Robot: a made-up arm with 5 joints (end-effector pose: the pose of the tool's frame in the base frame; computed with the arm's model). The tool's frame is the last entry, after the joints. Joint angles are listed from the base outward.
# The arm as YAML. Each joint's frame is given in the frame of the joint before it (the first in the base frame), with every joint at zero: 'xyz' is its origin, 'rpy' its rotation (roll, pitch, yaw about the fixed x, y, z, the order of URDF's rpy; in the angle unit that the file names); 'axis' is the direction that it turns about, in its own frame. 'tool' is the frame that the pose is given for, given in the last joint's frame.
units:
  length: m
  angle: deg
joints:
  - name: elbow
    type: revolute
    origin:
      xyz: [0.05, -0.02, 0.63]
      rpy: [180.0, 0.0, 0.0]
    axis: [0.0, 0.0, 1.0]
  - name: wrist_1
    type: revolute
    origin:
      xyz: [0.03, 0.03, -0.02]
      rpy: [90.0, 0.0, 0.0]
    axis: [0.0, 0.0, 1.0]
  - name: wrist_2
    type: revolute
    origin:
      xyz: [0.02, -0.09, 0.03]
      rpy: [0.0, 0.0, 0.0]
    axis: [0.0, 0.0, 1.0]
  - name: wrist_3
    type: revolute
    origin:
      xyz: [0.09, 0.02, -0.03]
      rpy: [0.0, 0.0, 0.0]
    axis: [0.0, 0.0, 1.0]
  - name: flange
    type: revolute
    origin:
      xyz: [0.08, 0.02, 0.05]
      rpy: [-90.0, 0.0, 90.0]
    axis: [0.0, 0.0, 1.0]
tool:
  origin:
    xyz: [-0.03, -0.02, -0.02]
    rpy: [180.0, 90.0, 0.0]
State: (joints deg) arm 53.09 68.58 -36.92 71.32 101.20
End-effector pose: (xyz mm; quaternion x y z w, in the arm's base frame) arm 158.8 -89.0 512.7 -0.2085 0.6593 0.3643 0.6238
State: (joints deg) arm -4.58 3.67 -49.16 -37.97 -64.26
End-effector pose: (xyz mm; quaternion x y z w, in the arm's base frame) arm 182.9 -7.7 889.3 0.4191 -0.5474 0.3790 0.6173
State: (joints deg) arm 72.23 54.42 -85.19 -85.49 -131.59
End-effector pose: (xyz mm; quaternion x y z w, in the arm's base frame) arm 90.1 -196.7 815.7 0.1838 -0.5651 0.4981 0.6314
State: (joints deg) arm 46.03 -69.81 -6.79 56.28 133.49
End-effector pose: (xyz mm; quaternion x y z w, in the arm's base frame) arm 143.5 -76.6 765.8 -0.8596 0.2895 -0.3011 0.2943
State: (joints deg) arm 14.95 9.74 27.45 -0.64 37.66
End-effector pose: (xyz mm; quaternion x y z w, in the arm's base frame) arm 257.0 -19.2 598.6 -0.2653 0.3341 -0.0166 0.9043
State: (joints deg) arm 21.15 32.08 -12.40 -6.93 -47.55
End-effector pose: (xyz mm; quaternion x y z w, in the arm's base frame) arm 309.3 -108.1 659.1 0.4125 0.0264 -0.2109 0.8858
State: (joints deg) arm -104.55 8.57 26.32 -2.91 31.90
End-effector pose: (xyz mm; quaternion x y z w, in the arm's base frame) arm -53.3 167.8 610.8 -0.3711 -0.0469 0.7774 0.5057
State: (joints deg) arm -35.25 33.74 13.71 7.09 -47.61
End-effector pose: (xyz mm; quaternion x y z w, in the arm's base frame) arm 217.4 112.2 561.2 0.2150 0.5082 0.0700 0.8311
